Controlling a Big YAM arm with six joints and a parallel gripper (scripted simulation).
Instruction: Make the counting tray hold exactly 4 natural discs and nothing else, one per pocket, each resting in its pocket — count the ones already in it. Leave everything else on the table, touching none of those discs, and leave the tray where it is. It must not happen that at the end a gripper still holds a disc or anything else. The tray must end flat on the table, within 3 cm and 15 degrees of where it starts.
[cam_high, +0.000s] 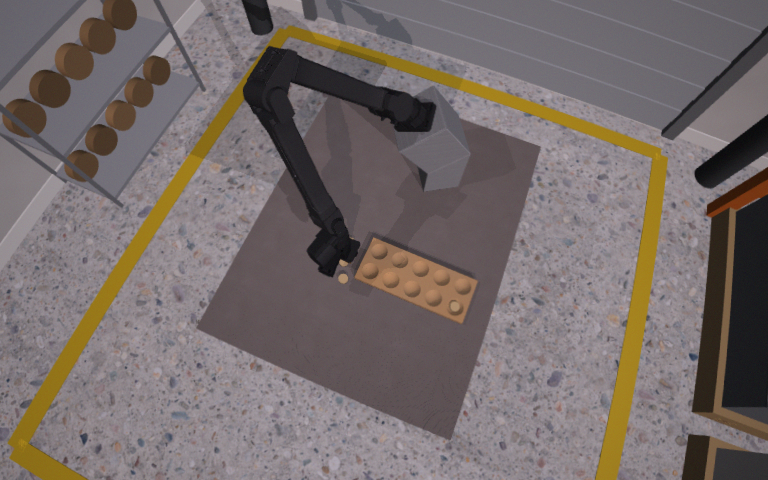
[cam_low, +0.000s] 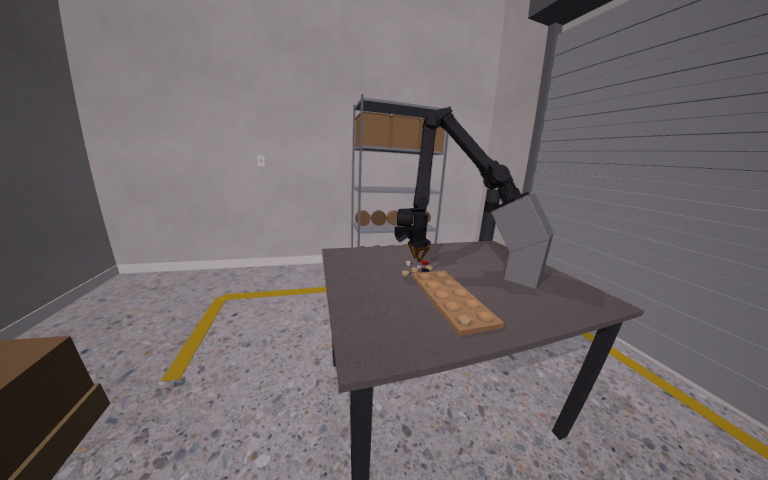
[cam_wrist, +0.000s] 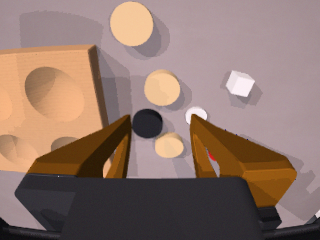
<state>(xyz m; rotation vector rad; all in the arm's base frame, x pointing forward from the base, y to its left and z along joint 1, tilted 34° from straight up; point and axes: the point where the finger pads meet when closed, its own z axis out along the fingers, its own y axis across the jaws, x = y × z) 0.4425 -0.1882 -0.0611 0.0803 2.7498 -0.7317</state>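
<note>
My hand is 6 cm above the black piece, 4 cm past it and 2 cm to the right of it. From my hand the other things lie so: red piece: 9 cm behind, 6 cm to the right, 6 cm below; white cube: 7 cm to the right, 5 cm below; white disc: 6 cm below, 3 cm to the right, 3 cm behind.
</note>
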